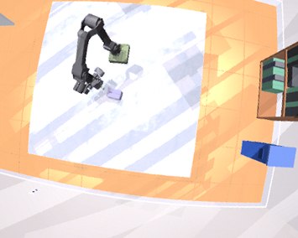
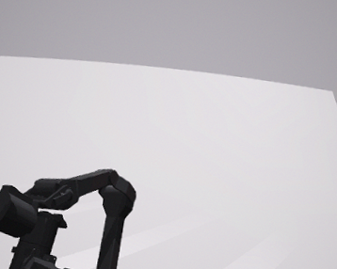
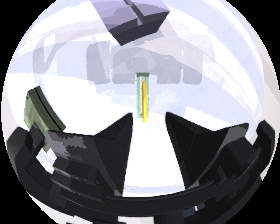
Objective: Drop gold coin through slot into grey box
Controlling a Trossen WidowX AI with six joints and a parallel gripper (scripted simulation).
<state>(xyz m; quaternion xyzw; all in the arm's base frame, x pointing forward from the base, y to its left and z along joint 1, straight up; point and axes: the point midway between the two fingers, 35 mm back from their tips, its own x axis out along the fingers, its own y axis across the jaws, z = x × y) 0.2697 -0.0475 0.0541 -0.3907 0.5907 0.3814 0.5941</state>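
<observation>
The gold coin is 40 mm below my gripper tip.
</observation>
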